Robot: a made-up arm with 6 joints. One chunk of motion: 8 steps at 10 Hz.
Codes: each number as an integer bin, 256 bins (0 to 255) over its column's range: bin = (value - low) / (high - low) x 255, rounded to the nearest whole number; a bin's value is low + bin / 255 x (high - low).
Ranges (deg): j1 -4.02..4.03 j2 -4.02..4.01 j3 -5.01..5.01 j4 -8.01..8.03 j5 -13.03..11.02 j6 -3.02..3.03
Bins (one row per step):
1: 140 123 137 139 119 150
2: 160 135 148 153 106 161
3: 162 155 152 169 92 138
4: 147 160 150 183 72 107
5: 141 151 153 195 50 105
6: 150 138 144 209 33 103
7: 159 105 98 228 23 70
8: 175 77 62 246 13 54
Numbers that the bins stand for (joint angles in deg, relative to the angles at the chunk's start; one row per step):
1: 0.40 -0.15 0.37 0.73 -1.81 0.54
2: 1.03 0.23 0.81 1.61 -3.03 0.80
3: 1.09 0.86 0.96 2.62 -4.35 0.25
4: 0.62 1.02 0.88 3.50 -6.24 -0.48
5: 0.43 0.74 1.00 4.26 -8.31 -0.53
6: 0.72 0.33 0.65 5.14 -9.92 -0.58
7: 1.00 -0.71 -1.16 6.33 -10.86 -1.36
8: 1.50 -1.60 -2.57 7.46 -11.80 -1.74

